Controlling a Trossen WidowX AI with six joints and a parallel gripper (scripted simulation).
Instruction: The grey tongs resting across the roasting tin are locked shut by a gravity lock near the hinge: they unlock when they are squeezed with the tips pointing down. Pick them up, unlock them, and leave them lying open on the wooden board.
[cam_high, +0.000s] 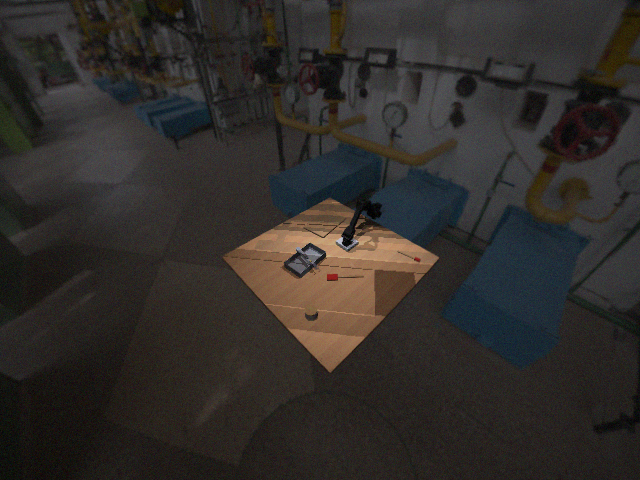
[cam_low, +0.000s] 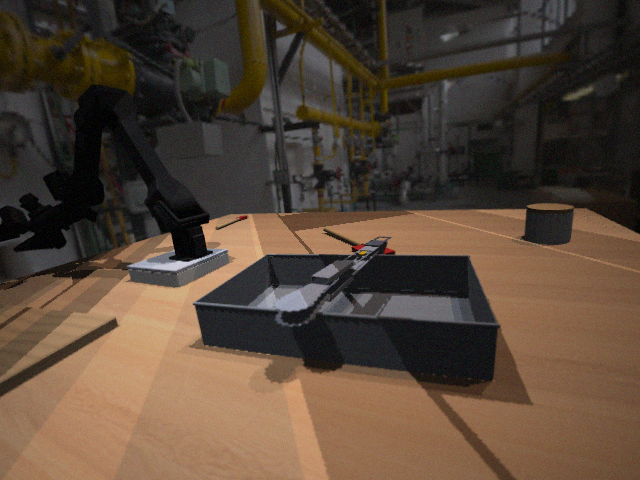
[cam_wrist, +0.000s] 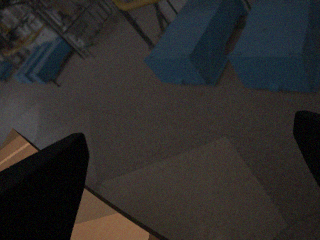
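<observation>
The yellow lock piece is 860 mm ahead of my gripper tip, 210 mm to the left of it and 10 mm below it. Also, from my gripper tip: roasting tin (860 mm ahead, 140 mm to the left, 50 mm below); red-headed spatula (740 mm ahead, 440 mm to the left, 70 mm below); wooden board (430 mm ahead, 170 mm to the right, 70 mm below).
</observation>
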